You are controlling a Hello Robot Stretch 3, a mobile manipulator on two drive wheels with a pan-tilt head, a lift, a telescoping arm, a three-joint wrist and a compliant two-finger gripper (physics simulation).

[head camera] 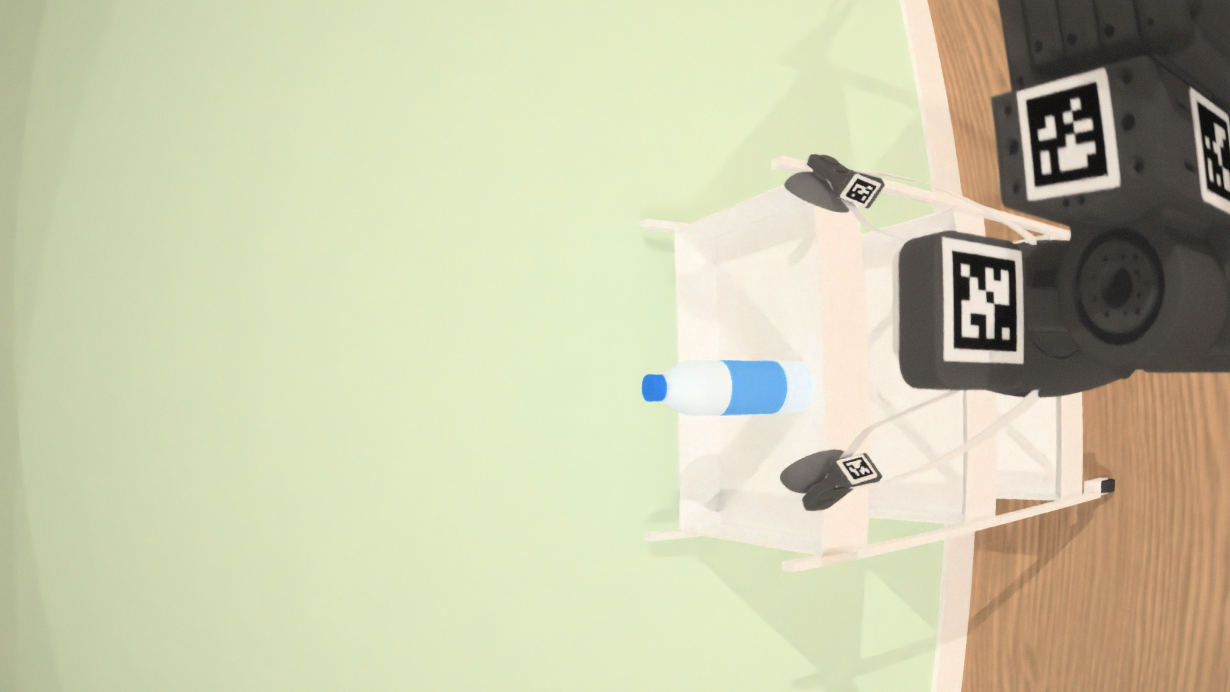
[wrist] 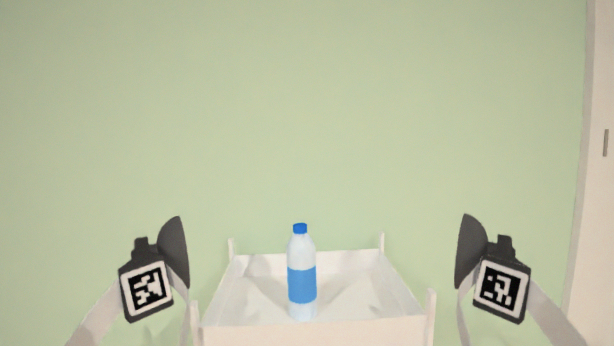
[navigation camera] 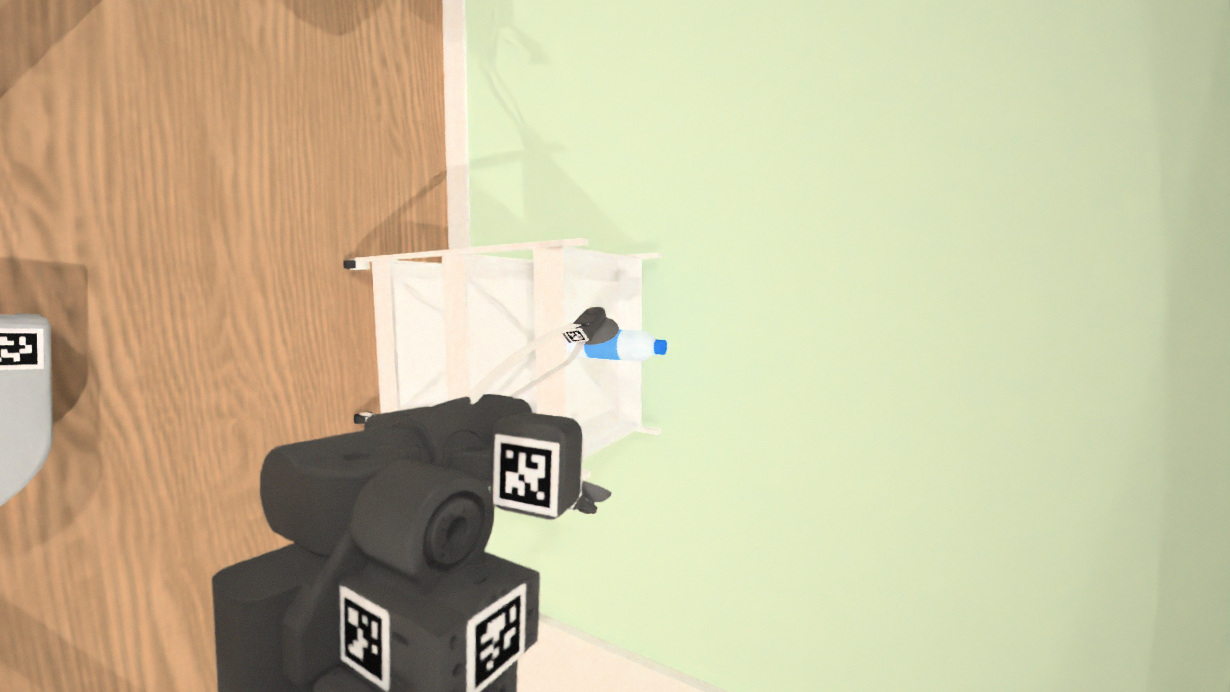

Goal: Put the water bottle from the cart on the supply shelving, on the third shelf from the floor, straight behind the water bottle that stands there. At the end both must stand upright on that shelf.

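Places are measured from the robot's base along level axes (x left, y back, z up), in metres.
Pixels of known places: gripper, fingertip midpoint: (head camera: 800, 331) (wrist: 320, 241) (navigation camera: 604, 408).
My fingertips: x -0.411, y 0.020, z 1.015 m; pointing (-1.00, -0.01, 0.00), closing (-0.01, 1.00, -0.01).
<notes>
Behind a point stands the place of what it marks.
The water bottle (head camera: 756, 387) {x -0.834, y -0.026, z 0.753 m} (navigation camera: 636, 345) {x -0.837, y -0.029, z 0.831 m} (wrist: 302, 285) {x -0.834, y -0.024, z 0.752 m}, clear with a blue label and cap, stands upright in the top tray of the white cart (head camera: 842, 344) {x -0.737, y 0.024, z 0.701 m} (navigation camera: 548, 292) {x -0.724, y -0.125, z 0.695 m} (wrist: 310, 335) {x -0.735, y -0.005, z 0.704 m}, near the tray's front edge. My gripper (head camera: 814, 331) {x -0.411, y 0.020, z 1.015 m} (navigation camera: 598, 411) {x -0.411, y 0.020, z 1.015 m} (wrist: 320, 241) {x -0.411, y 0.020, z 1.015 m} is open and empty, its fingers spread wide in front of the cart at about the top tray's height. In the wrist view the bottle stands beyond the fingertips, between them and slightly left of their middle. In the navigation view one finger partly covers the bottle's lower part. The supply shelving and its bottle do not show.
A green wall (head camera: 344, 344) {x -1.107, y 0.015, z 1.195 m} (navigation camera: 903, 344) {x -1.102, y -0.051, z 1.301 m} (wrist: 325, 100) {x -1.110, y 0.040, z 1.166 m} rises behind the cart. The cart's corner posts stand up around the tray, with two lower tiers beneath. A pale door or panel (wrist: 595, 225) {x -1.165, y 0.955, z 0.745 m} is at the right in the wrist view. The floor (head camera: 1143, 559) {x -0.637, y -0.333, z 0.000 m} (navigation camera: 215, 172) {x -0.430, y -0.369, z 0.000 m} is wooden.
</notes>
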